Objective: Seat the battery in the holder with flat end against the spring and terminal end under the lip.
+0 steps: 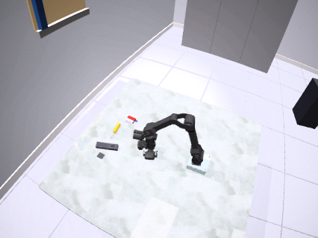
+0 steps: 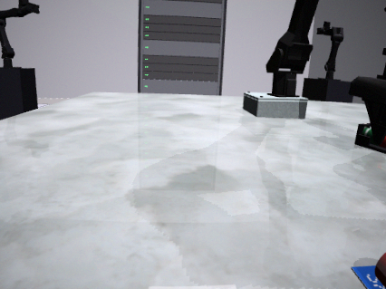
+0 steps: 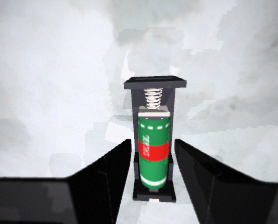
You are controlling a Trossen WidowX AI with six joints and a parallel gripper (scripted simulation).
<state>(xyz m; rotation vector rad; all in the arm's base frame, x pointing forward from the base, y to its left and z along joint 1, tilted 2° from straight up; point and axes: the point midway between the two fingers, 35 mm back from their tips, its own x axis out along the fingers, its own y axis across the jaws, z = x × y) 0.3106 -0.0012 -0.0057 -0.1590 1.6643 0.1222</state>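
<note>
The battery is 10 mm above my gripper tip. From my gripper tip the other things lie so: yellow screwdriver (310 mm ahead, 100 mm to the right); then white blister card (240 mm ahead, 250 mm to the right); then black remote control (320 mm ahead, 30 mm to the left).
</note>
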